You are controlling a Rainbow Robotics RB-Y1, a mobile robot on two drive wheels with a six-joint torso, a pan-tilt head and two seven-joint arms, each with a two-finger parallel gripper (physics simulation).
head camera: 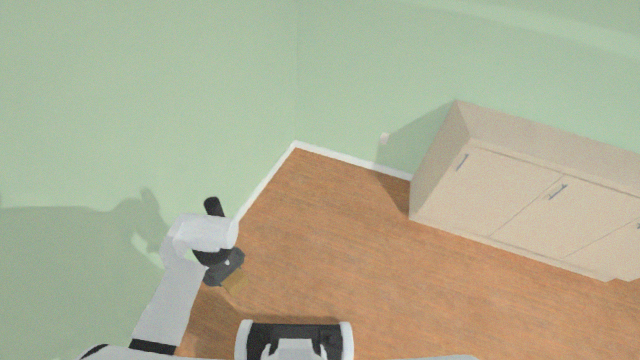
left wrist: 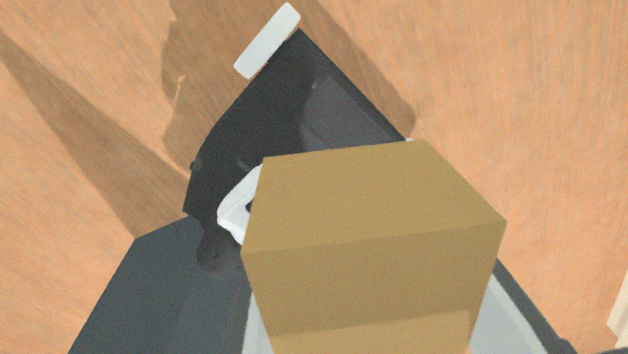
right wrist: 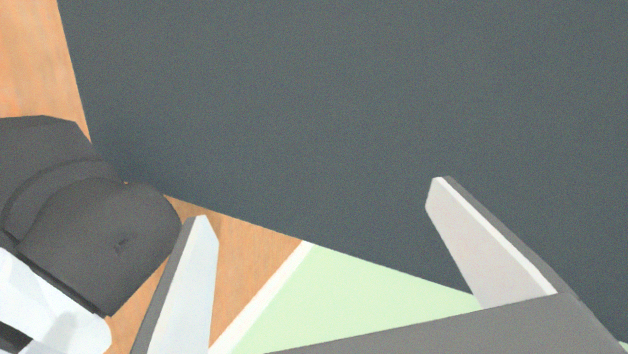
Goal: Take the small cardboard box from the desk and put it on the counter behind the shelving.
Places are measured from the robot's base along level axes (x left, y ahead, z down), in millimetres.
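Pixels of known places: left gripper, fingertip midpoint: point(head camera: 229, 275) point(left wrist: 352, 233); right gripper, fingertip midpoint: point(right wrist: 323, 210).
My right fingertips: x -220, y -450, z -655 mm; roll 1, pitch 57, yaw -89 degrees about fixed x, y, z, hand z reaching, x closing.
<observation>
Behind a point stands the place of what it marks.
The small cardboard box point(head camera: 236, 282) @[x 175, y 72, z -819 mm] point(left wrist: 375, 195) @[x 238, y 130, z -794 mm] is held between the fingers of my left gripper point(head camera: 229, 276) @[x 215, y 105, z -775 mm] point(left wrist: 372, 310), above the wooden floor. Its near part is cut off by the bottom edge in the left wrist view. A beige counter point(head camera: 545, 132) @[x -1641, y 1014, z -910 mm] with cabinet doors and blue-grey handles stands against the green wall at the right of the head view, well apart from the box. My right gripper point(right wrist: 323, 210) @[x -220, y -450, z -655 mm] is open, with its two pale fingers wide apart and no object between them. The desk does not show.
A large dark grey panel point(left wrist: 135, 295) @[x 111, y -816, z -336 mm] point(right wrist: 300, 100) @[x -171, y -660, z -531 mm] lies close to the robot, behind the right fingers in the right wrist view. Green walls point(head camera: 200, 100) @[x 513, y 806, z -992 mm] meet in a corner above the wooden floor point(head camera: 350, 240) @[x -385, y 673, z -1 mm]. My robot base point(left wrist: 250, 110) @[x 192, y -138, z -169 mm] shows in the left wrist view.
</observation>
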